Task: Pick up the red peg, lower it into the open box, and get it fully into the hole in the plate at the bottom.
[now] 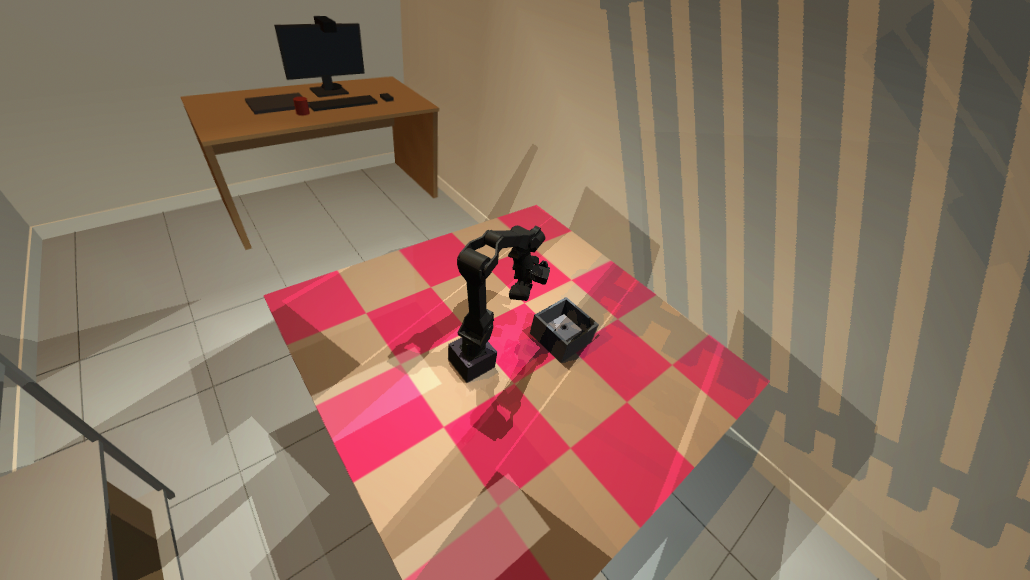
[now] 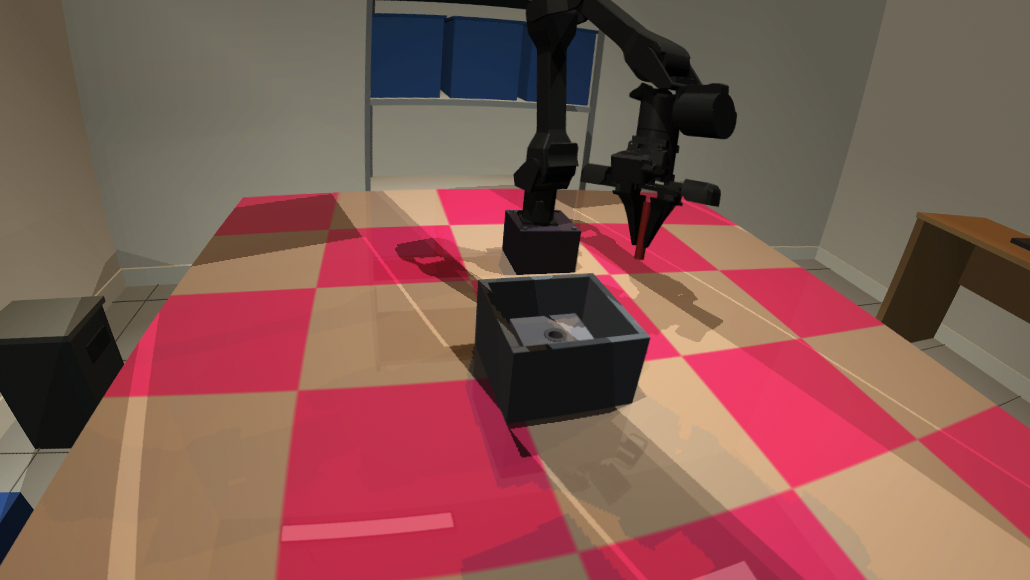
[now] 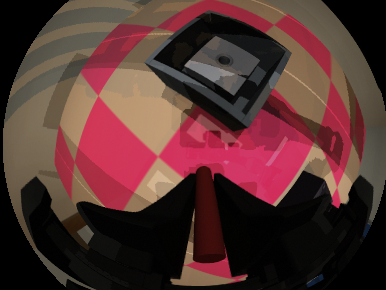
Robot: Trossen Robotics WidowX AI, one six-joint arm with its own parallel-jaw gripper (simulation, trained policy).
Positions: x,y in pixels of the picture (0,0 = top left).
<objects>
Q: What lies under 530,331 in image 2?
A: A grey plate.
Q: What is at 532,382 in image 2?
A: A dark box.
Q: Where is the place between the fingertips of my gripper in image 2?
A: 639,246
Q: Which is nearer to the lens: the red peg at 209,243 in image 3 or the dark box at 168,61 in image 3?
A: The red peg.
</objects>
